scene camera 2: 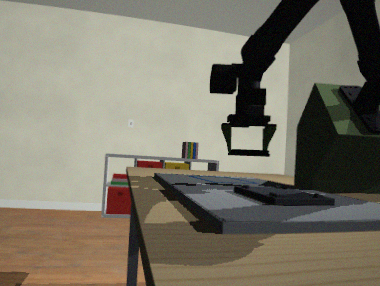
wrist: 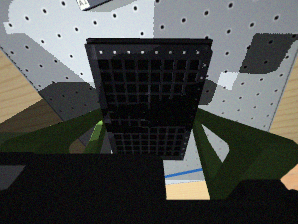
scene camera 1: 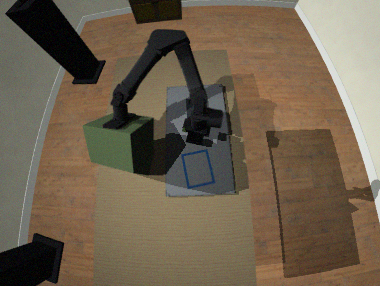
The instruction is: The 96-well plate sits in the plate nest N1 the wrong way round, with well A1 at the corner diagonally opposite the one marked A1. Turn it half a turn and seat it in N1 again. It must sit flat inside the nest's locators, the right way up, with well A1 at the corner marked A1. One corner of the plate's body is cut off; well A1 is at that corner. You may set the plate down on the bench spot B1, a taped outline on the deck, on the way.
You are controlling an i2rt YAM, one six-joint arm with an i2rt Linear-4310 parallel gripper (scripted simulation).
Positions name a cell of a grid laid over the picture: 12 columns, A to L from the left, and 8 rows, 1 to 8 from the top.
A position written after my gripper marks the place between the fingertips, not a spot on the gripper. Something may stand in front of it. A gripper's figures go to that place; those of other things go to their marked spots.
Scene:
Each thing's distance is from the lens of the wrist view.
my gripper (wrist: G4): 0.13 m
black 96-well plate (wrist: G3): 0.10 m

